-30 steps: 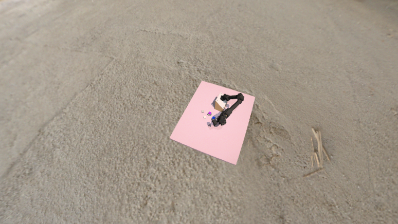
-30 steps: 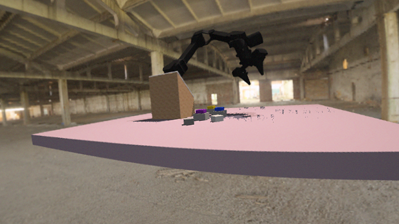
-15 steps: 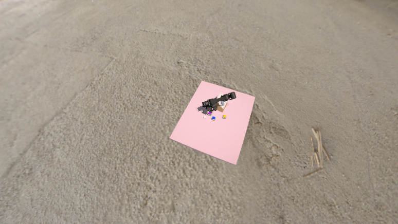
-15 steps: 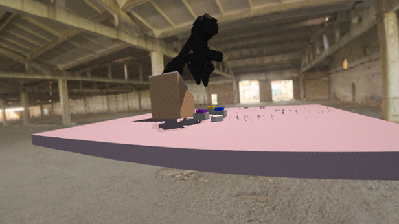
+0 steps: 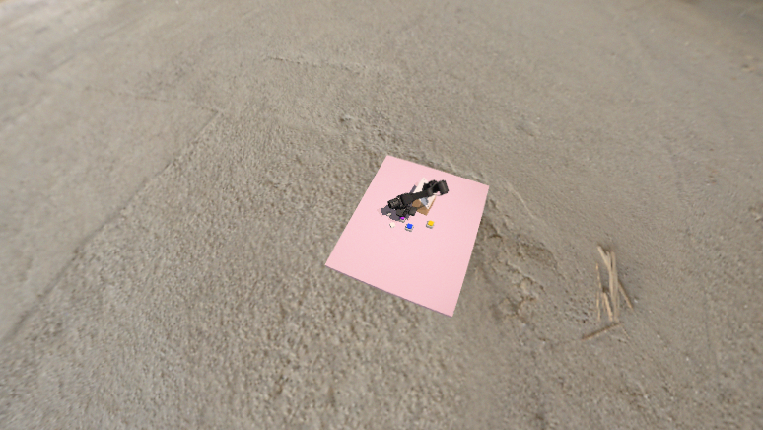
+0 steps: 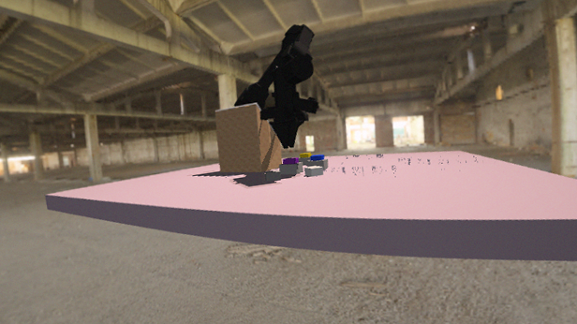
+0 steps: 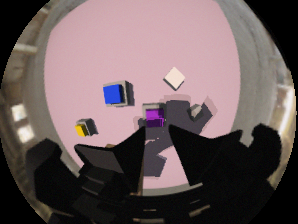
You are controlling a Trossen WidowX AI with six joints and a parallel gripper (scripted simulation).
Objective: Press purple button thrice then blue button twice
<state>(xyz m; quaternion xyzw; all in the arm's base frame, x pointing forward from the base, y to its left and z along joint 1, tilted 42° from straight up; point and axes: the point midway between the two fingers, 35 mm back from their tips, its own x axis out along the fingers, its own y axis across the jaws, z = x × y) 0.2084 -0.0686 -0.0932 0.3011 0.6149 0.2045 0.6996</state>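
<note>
My gripper tip is now 30 mm above the purple button. Also, from my gripper tip: pale block (70 mm ahead, 50 mm to the right, 60 mm below); yellow button (10 mm behind, 210 mm to the left, 30 mm below); blue button (60 mm ahead, 70 mm to the left, 30 mm below).
</note>
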